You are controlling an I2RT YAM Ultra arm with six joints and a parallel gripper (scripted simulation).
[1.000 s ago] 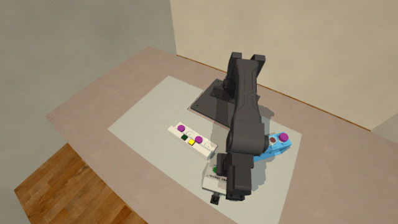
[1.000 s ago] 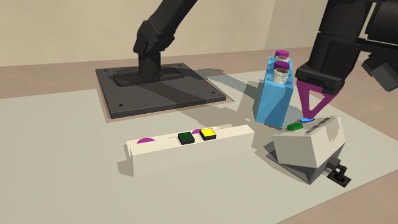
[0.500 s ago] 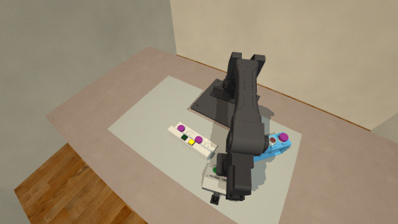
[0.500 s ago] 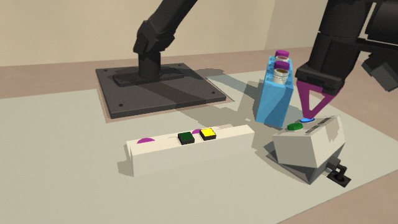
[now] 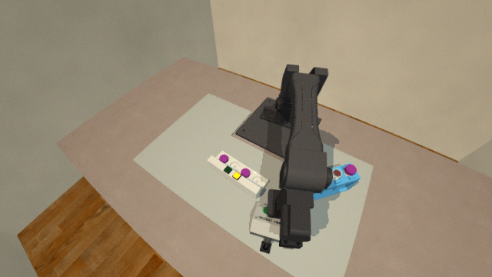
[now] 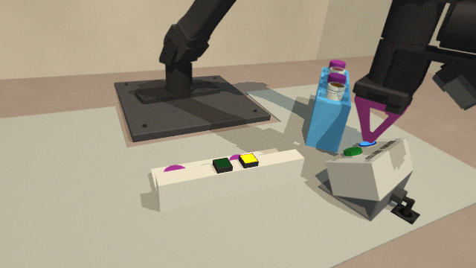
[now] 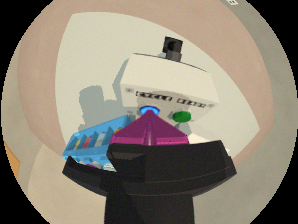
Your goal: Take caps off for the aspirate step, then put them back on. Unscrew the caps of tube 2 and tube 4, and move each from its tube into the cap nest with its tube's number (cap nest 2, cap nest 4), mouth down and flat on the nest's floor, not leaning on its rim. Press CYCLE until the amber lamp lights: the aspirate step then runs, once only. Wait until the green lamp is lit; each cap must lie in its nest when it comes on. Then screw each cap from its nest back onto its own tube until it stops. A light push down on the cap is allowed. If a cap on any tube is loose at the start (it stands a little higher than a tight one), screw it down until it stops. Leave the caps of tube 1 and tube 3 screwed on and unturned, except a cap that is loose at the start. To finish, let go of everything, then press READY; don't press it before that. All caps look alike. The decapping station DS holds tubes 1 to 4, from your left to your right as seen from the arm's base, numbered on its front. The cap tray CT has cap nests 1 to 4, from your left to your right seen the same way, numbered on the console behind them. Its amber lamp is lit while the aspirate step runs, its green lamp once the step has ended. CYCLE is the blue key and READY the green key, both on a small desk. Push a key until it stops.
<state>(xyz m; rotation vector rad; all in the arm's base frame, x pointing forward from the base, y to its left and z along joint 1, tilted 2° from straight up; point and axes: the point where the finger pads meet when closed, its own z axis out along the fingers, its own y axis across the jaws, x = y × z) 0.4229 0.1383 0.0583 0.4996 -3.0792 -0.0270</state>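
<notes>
My gripper is now 10 mm above the blue cycle key. Round my hand: green ready key: 40 mm to the right, 10 mm below, 10 mm ahead.
</notes>
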